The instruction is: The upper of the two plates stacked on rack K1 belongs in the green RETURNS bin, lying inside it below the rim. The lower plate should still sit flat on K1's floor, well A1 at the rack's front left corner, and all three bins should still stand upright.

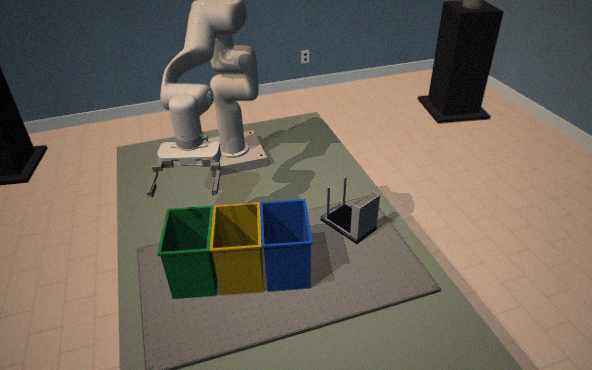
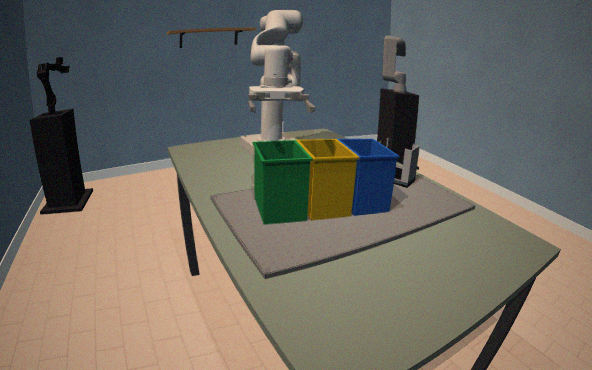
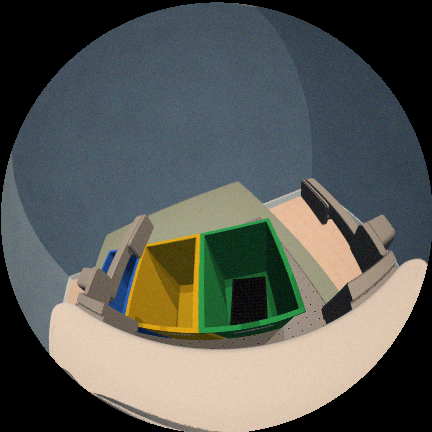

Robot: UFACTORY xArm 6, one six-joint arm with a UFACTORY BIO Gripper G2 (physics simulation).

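Labels:
A blue general bin is visible to me in image 1, in image 2 and in image 3 [119,302]. On the blue general bin, [image 2: 375,169] and [image 1: 284,254] are the same spot. I can see my gripper too, in image 1, in image 2 and in image 3 [221,202]. On my gripper, [image 1: 168,163] and [image 2: 261,95] are the same spot.

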